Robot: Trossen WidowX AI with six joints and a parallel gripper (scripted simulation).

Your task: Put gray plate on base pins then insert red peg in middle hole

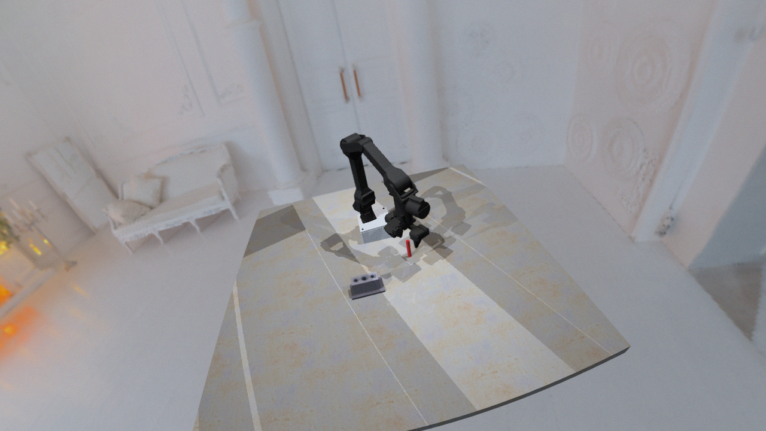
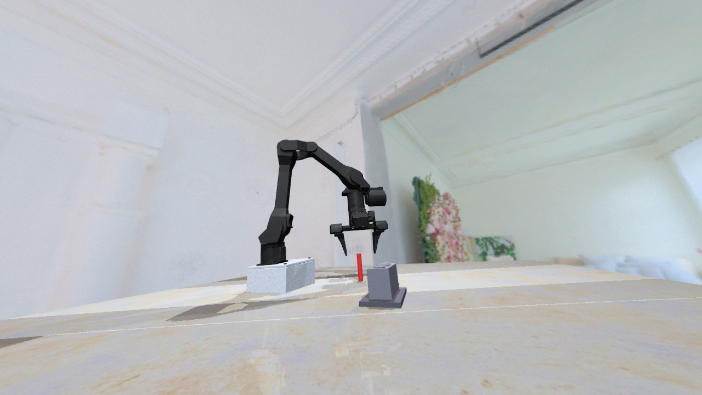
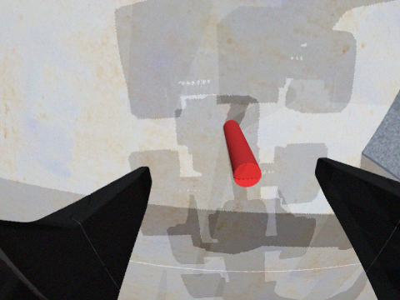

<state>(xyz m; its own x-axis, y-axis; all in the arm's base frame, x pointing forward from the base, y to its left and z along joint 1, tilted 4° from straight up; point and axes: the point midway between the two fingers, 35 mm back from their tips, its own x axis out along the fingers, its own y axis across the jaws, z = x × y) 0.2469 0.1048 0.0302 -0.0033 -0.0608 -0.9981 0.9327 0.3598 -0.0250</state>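
Right now my gripper tip is 4 cm above the red peg and 1 cm past it. The rest, counted from my gripper tip: base: 20 cm to the right, 9 cm ahead, 7 cm below; gray plate: 20 cm to the right, 9 cm ahead, 3 cm below.
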